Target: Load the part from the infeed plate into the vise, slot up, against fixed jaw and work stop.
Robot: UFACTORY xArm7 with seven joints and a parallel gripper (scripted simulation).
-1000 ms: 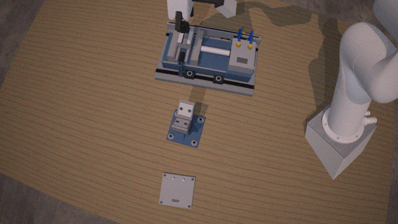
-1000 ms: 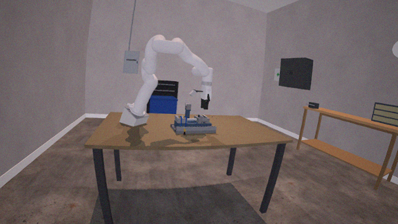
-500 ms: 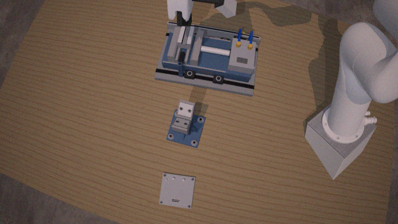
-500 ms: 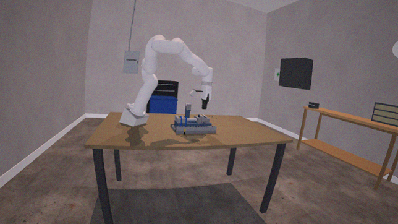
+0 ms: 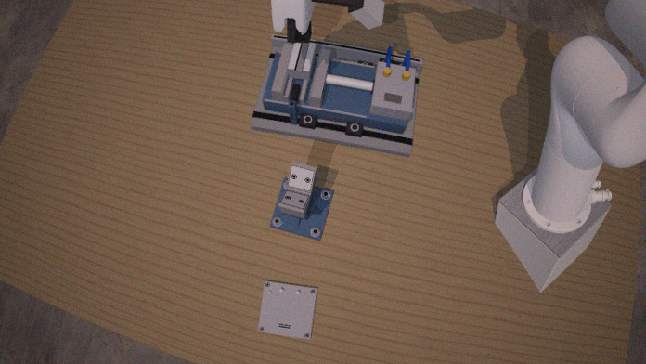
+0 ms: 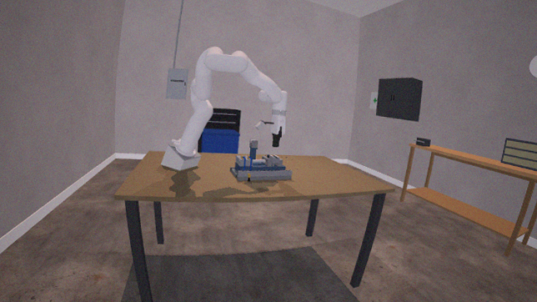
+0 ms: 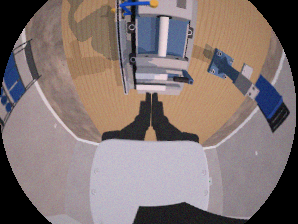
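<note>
Now: the part 80 mm below my hand. The rest, counted from my hand: fixed jaw (30 mm ahead, 10 mm to the left, 110 mm below); work stop (10 mm ahead, 70 mm to the left, 90 mm below); moving jaw (30 mm behind, 30 mm to the left, 110 mm below).
</note>
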